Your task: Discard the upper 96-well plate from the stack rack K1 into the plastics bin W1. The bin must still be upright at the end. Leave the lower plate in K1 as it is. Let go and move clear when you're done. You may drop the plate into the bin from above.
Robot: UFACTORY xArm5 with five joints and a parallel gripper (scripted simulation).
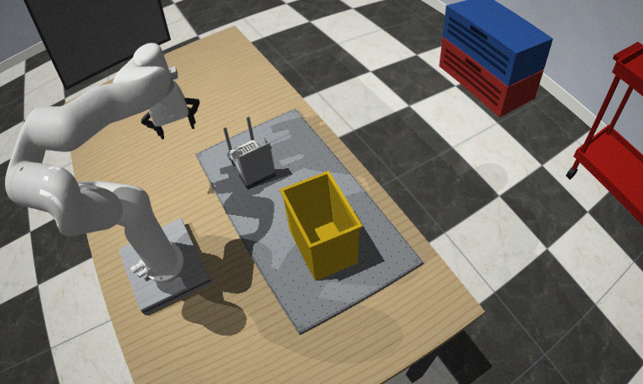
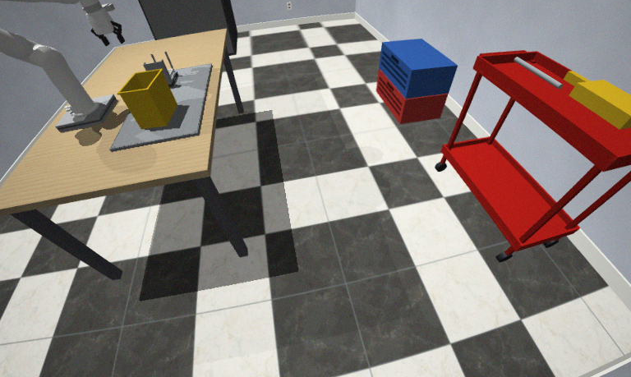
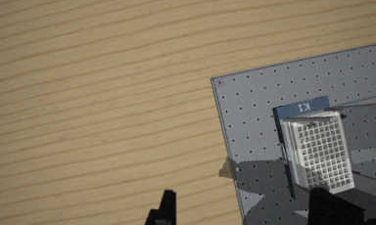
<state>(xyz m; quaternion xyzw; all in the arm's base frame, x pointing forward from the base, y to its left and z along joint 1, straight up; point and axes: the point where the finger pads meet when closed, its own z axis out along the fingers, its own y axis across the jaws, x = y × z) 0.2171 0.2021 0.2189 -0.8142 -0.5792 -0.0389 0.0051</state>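
Right now my hand is 200 mm above the white 96-well plate, 170 mm short of it and 60 mm to the left of it. From my hand the other things lie so: yellow plastics bin (410 mm to the right, 170 mm ahead, 160 mm below).
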